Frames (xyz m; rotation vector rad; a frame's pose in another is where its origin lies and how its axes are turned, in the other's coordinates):
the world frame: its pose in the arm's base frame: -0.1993 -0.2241 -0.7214 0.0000 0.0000 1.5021
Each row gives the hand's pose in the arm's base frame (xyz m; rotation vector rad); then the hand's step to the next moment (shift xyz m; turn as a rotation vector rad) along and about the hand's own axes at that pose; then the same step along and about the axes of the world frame.
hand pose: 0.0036 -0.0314 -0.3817 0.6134 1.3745 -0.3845
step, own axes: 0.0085 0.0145 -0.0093 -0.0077 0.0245 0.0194
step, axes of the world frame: 0.0180 -0.0014 -0.0065 0.0086 -0.0279 0.0135
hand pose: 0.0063 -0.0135 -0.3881 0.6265 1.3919 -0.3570
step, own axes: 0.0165 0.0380 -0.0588 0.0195 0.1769 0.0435
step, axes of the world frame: 0.0657 0.0267 -0.0118 0.1253 -0.1324 0.0183
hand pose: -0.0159 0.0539 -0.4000 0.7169 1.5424 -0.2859
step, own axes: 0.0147 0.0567 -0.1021 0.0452 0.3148 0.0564
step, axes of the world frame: 0.1034 0.0551 0.0119 0.2368 -0.2182 0.0251
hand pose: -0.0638 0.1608 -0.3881 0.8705 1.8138 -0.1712
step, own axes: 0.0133 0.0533 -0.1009 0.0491 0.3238 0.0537
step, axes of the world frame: 0.0918 0.0514 0.0461 0.2467 -0.2205 0.0254
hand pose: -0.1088 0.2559 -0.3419 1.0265 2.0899 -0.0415
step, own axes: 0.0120 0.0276 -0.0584 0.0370 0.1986 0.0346
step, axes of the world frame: 0.0450 0.0260 0.0402 0.1551 -0.1336 0.0098
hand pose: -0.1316 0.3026 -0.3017 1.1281 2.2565 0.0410
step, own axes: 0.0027 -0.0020 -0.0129 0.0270 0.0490 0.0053
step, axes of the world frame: 0.0031 0.0097 0.0086 0.0515 -0.0222 -0.0040
